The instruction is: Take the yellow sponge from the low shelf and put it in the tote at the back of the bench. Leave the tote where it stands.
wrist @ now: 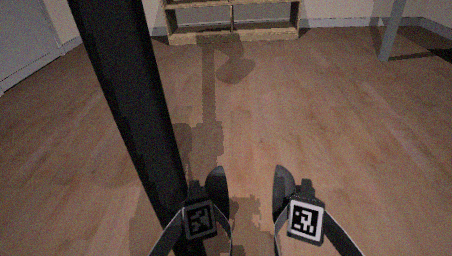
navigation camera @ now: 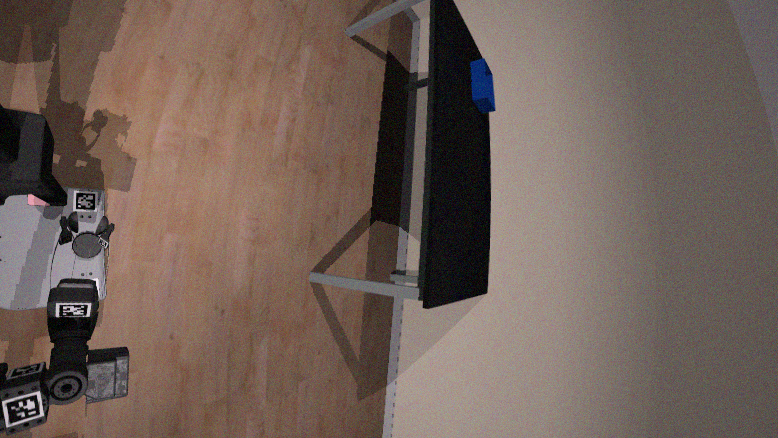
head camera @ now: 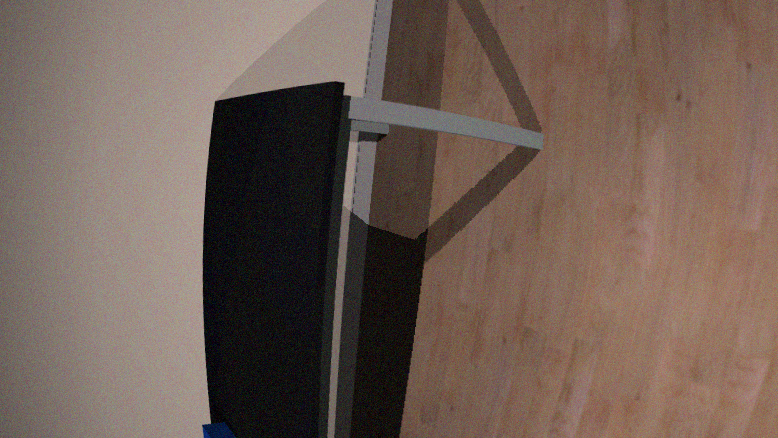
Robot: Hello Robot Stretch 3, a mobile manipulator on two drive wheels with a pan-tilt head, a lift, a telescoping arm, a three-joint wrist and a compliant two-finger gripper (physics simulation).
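Seen in the pictures: gripper, fingertip midpoint: [navigation camera: 90,215]; robot's base, link origin: [navigation camera: 86,243].
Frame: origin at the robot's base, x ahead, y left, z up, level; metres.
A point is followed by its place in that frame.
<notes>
The bench [head camera: 266,244] {z 0.762, x 1.295, y 0.077 m} [navigation camera: 457,190] {z 0.762, x 1.293, y 0.219 m} has a black top and grey legs. The blue tote [navigation camera: 482,87] {z 0.835, x 1.655, y 0.919 m} stands at its back edge by the wall; a corner of the tote [head camera: 216,432] {z 0.825, x 1.772, y 0.830 m} shows at the bottom of the head view. The yellow sponge does not show in these views. A low wooden shelf unit [wrist: 270,36] is far off at the top of the wrist view, and its visible lower compartments show no sponge. My gripper [wrist: 249,184] {z 0.550, x 0.013, y 0.076 m} is open and empty, with its fingers apart above the floor, far from the shelf unit.
A grey bench leg [wrist: 391,37] stands to the right of the shelf unit in the wrist view. My black mast [wrist: 125,95] crosses the left of that view. My pale base [navigation camera: 27,255] {z 0.160, x -0.132, y -0.021 m} is at the left of the navigation view, apart from the bench.
</notes>
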